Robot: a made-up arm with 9 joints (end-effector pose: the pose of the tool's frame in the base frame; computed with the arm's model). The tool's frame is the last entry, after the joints. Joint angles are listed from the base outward.
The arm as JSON. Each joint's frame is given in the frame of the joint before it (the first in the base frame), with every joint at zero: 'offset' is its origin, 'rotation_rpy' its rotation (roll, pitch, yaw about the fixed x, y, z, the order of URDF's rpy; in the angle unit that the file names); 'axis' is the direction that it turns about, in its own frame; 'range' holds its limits. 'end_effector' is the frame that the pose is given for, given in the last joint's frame.
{
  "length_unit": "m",
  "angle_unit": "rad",
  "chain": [
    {
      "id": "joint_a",
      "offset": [
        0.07,
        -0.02,
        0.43
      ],
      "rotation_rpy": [
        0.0,
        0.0,
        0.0
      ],
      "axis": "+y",
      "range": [
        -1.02,
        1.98
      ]
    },
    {
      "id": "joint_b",
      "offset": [
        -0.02,
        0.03,
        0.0
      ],
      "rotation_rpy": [
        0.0,
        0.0,
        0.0
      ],
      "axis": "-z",
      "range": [
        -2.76,
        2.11
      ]
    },
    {
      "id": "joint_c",
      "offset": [
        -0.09,
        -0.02,
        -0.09
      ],
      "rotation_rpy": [
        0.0,
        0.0,
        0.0
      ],
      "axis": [
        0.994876,
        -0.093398,
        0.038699
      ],
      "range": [
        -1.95,
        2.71
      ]
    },
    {
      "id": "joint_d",
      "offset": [
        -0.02,
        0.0,
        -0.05
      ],
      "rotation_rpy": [
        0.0,
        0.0,
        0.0
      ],
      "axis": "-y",
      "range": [
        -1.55,
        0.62
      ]
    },
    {
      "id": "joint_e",
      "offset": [
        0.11,
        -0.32,
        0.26
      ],
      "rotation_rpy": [
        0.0,
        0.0,
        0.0
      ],
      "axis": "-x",
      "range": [
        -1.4,
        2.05
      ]
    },
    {
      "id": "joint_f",
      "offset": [
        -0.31,
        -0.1,
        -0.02
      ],
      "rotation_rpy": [
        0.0,
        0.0,
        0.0
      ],
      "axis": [
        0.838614,
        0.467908,
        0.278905
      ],
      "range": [
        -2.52,
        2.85
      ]
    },
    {
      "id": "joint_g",
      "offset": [
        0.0,
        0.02,
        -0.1
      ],
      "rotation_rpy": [
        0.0,
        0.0,
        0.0
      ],
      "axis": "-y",
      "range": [
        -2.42,
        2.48
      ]
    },
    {
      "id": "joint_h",
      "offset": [
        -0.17,
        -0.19,
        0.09
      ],
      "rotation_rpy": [
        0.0,
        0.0,
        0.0
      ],
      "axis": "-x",
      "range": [
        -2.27,
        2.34
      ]
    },
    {
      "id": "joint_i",
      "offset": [
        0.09,
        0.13,
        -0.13
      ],
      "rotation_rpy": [
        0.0,
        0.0,
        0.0
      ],
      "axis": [
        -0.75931,
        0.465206,
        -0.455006
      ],
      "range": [
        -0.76,
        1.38
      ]
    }
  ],
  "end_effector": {
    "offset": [
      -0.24,
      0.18,
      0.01
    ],
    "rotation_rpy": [
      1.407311,
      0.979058,
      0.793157
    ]
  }
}
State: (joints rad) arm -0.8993 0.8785 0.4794 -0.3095 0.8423 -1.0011 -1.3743 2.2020 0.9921
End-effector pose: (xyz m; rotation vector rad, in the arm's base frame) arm -0.8471 -0.0792 0.0740 1.8382 -1.0754 2.1282
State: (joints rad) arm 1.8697 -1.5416 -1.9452 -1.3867 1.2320 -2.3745 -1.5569 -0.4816 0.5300
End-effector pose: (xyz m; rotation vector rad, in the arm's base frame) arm 0.3892 0.1364 0.3782 -0.6507 -0.3602 0.5253
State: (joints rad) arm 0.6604 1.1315 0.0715 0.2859 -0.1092 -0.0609 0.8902 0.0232 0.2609
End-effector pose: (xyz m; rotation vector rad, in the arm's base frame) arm -0.4712 0.2688 0.3787 0.4652 0.1665 -1.1123
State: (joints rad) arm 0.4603 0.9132 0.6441 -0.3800 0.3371 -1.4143 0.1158 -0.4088 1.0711
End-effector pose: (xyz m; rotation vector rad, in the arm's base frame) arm -0.6068 -0.0242 0.2599 0.0611 0.6033 -2.1564
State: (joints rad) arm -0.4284 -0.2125 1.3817 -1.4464 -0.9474 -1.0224 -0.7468 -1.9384 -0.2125
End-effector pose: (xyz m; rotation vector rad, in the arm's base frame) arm 0.7217 -0.4066 0.2208 -1.8294 -1.2031 0.3973
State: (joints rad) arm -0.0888 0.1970 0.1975 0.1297 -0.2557 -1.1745 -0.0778 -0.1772 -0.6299
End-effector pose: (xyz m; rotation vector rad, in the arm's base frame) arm -0.4989 -0.2108 0.0378 0.7591 0.2425 0.1426
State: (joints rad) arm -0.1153 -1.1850 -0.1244 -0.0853 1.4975 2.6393 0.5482 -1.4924 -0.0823
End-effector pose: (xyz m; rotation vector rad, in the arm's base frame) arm 0.2305 -0.5617 1.1647 -2.2975 -1.8903 -0.3596
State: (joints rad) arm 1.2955 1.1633 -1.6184 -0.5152 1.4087 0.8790 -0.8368 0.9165 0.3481
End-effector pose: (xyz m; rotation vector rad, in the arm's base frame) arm 0.4572 0.5122 -0.0027 0.9720 0.2289 0.4218
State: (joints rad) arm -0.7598 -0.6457 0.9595 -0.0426 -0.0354 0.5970 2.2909 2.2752 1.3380
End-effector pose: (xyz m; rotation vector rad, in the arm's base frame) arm 0.7197 -0.2020 -0.2406 1.4386 0.7849 -2.3012
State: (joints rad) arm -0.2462 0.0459 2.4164 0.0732 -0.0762 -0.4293 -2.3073 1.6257 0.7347
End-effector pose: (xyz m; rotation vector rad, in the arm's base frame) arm -0.0441 0.2257 -0.5859 -0.4074 0.5473 1.0305
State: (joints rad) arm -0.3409 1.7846 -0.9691 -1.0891 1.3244 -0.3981 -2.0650 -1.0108 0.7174
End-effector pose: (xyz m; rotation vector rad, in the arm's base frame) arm -0.3306 -0.1022 0.3851 0.3713 -0.0405 1.2078
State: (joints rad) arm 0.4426 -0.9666 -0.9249 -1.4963 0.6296 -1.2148 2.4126 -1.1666 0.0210
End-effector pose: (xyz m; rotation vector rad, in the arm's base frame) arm 0.9140 -0.1394 0.7086 0.7557 -1.5079 -1.6571
